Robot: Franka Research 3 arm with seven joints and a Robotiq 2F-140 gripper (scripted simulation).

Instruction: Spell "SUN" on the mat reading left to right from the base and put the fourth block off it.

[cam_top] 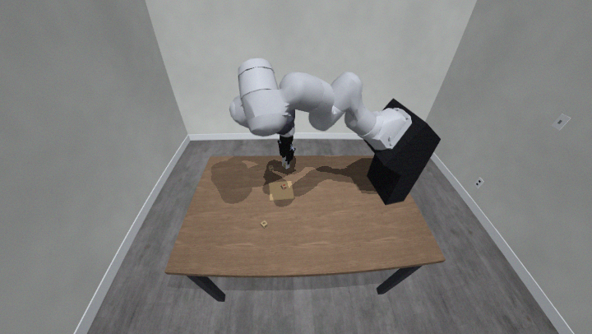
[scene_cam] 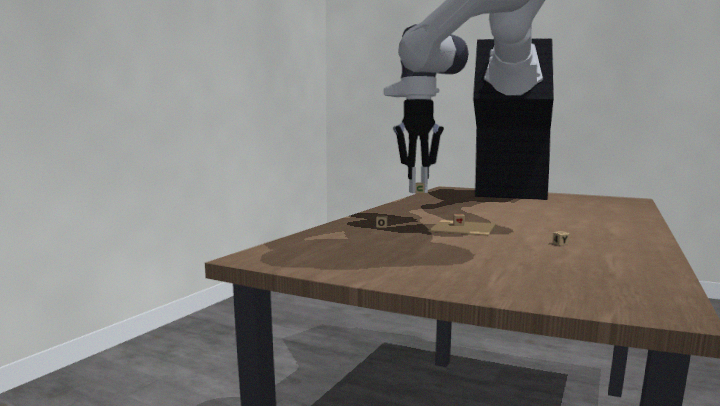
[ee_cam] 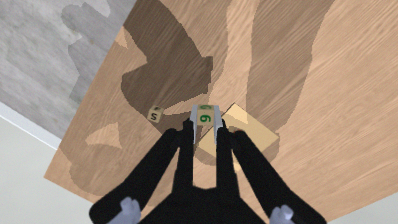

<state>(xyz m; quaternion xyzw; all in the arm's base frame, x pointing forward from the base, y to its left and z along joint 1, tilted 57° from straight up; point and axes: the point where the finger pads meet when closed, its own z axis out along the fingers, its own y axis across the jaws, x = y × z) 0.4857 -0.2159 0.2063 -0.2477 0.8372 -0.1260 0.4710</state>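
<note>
Now: the U block 2 cm below my hand. The rest, counted from my hand: S block: 10 cm below, 9 cm ahead, 7 cm to the right; then tan mat: 12 cm to the left, 11 cm below, 5 cm ahead.
</note>
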